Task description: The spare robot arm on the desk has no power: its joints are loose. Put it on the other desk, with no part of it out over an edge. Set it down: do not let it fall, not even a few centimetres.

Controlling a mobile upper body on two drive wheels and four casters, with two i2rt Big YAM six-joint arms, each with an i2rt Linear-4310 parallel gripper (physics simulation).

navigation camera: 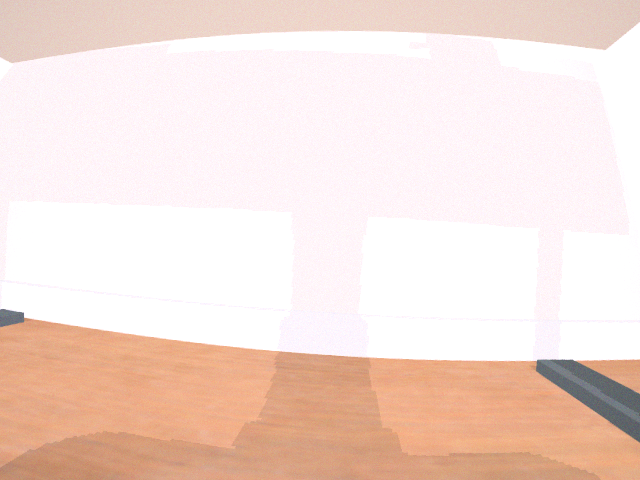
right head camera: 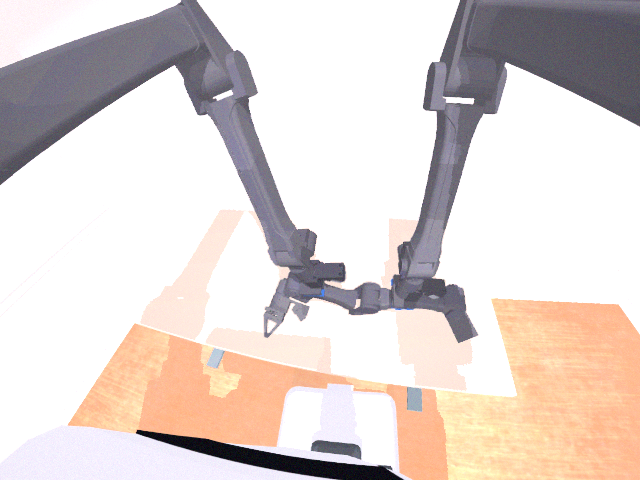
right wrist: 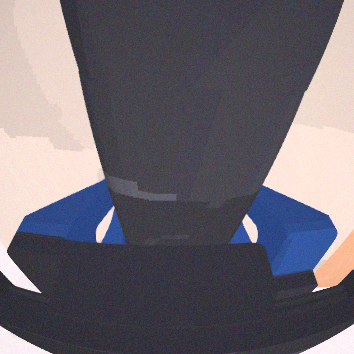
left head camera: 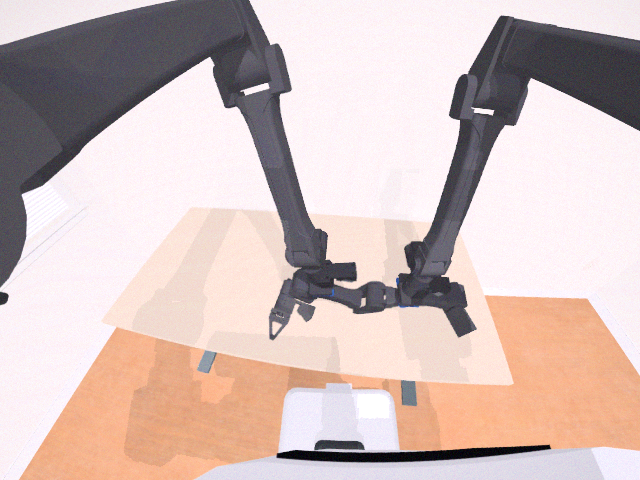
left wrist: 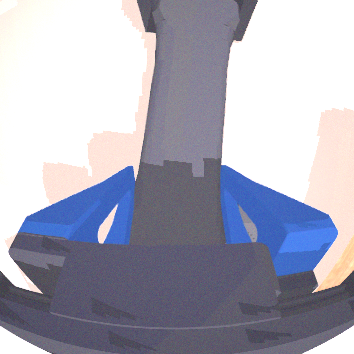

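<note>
The spare robot arm (left head camera: 376,297) (right head camera: 369,298) (left wrist: 187,100) (right wrist: 200,100) is dark grey and stretches sideways over a pale desk (left head camera: 361,351) (right head camera: 367,356). Its small open-framed gripper end points down-left, its blocky end down-right. In the head camera pictures its outline lies inside the desk's edges; whether it touches the top I cannot tell. My left gripper (left head camera: 317,297) (right head camera: 310,294) (left wrist: 176,174) is shut on a slim link near the left end. My right gripper (left head camera: 405,294) (right head camera: 400,295) (right wrist: 175,173) is shut on a wider link near the right end. My wrists partly hide both grips.
The desk's near edge lies in front of my white base (left head camera: 338,413) (right head camera: 302,418). Grey desk feet (left head camera: 206,361) (left head camera: 408,392) (right head camera: 215,357) (right head camera: 414,398) stick out below it on the wooden floor (left head camera: 553,351) (navigation camera: 155,387). The navigation camera shows a pale wall (navigation camera: 320,155) and a dark floor bar (navigation camera: 594,384) at right.
</note>
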